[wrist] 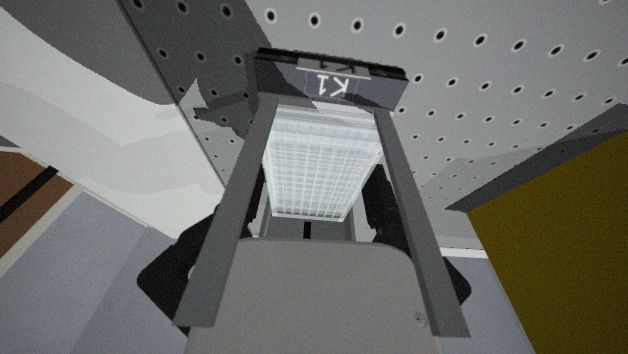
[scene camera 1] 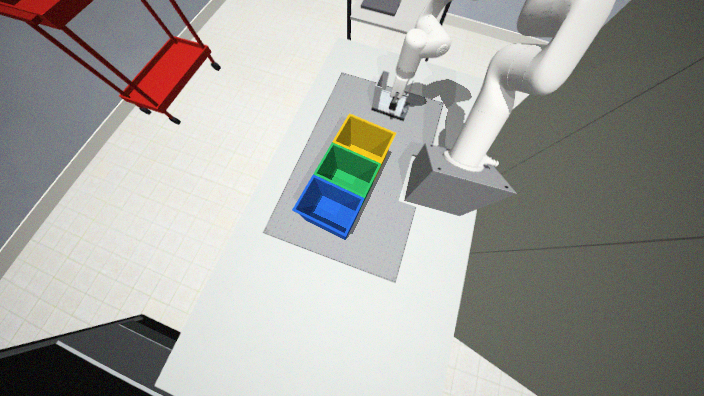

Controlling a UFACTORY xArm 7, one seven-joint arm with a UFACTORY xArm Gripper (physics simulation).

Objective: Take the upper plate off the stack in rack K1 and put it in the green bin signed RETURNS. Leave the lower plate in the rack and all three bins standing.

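Where they show: gripper, between the fingertips: (wrist: 315, 170) (scene camera 1: 394, 101); arm's base, origin of its link: (scene camera 1: 462, 161).
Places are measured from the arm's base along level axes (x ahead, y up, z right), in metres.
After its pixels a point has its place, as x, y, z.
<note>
Rack K1 (scene camera 1: 382, 82) @[0.342, -0.117, 0.361] (wrist: 419, 225) @[0.222, -0.095, 0.271] stands at the far end of the mat, its label toward the top of the wrist view. Clear, ribbed plates (wrist: 320, 165) @[0.259, -0.157, 0.310] are stacked between its posts; where the upper one ends and the lower begins cannot be told. My gripper (scene camera 1: 394, 104) @[0.265, -0.156, 0.314] (wrist: 315, 170) @[0.265, -0.156, 0.314] is open at the rack, its black fingers on either side of the stack and partly hidden by the posts, with nothing held. The green bin (scene camera 1: 350, 176) @[0.350, -0.196, -0.080] stands upright between the yellow bin (scene camera 1: 369, 137) @[0.318, -0.095, 0.056] (wrist: 565, 240) @[0.321, -0.130, 0.059] and the blue bin (scene camera 1: 330, 211) @[0.379, -0.196, -0.244]; its sign is not readable.
The bins stand in a close row on the grey perforated mat (scene camera 1: 320, 255) @[0.362, -0.211, -0.412] (wrist: 480, 62) @[0.195, -0.198, 0.211], the yellow one nearest the rack. The arm's grey base (scene camera 1: 455, 192) @[0.000, -0.013, -0.105] is right of the bins. A red cart (scene camera 1: 167, 75) stands on the floor at the left.
</note>
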